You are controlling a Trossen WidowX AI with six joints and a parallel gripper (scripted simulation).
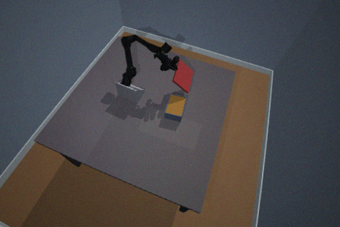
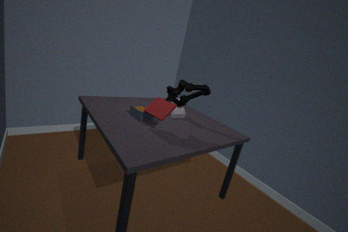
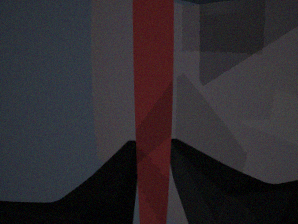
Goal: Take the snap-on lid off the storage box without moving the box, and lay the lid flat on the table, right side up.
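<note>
The red lid is 6 cm ahead of my gripper tip, 1 cm to the left of it and 5 cm below it. Round my gripper tip: grey storage box (9 cm ahead, 22 cm to the right, 18 cm below).
</note>
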